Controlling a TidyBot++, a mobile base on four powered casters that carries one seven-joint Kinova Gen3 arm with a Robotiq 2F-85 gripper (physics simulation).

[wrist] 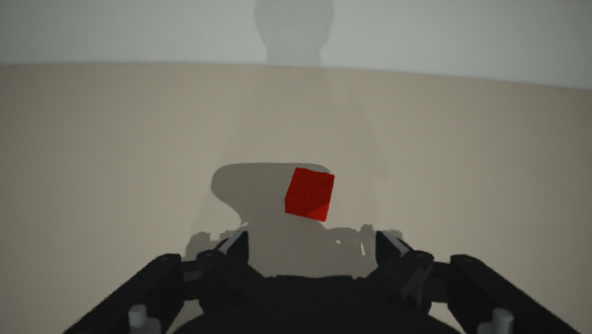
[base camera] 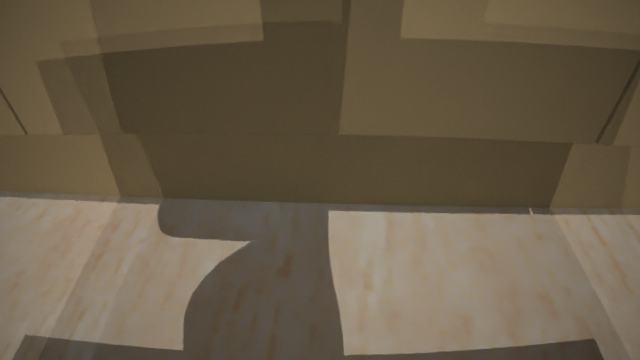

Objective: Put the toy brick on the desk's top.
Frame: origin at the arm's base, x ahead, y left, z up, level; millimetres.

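Seen in the pictures: gripper, between the fingertips: (wrist: 311,245).
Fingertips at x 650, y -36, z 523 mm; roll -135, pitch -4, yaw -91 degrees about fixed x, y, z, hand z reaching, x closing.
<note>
Offsets run from my fingertips to a thing's top centre. "*": to the spot under its first point. Level surfaces: height alone.
The toy brick @[42 mm ahead, 1 mm right, 15 mm up] (wrist: 309,194), a small red block, lies on a beige flat surface @[9 mm down] (wrist: 125,150) in the wrist view, near the middle of the picture. It is turned slightly. My gripper (wrist: 311,245) is open, with its two black fingertips wide apart at the lower part of the wrist view. The brick is beyond the fingertips, roughly in line with the gap between them, and neither finger touches it. The brick and the gripper do not show in the base camera view. Whether the beige surface is the desk's top, I cannot tell.
A pale grey wall (wrist: 125,30) rises behind the beige surface in the wrist view. In the base camera view a brown panelled front @[* 281 mm back, 66 mm right, 717 mm down] (base camera: 450,90) stands close ahead across the full width, above a light wood-patterned floor @[919 mm down] (base camera: 450,280). Shadows fall on both.
</note>
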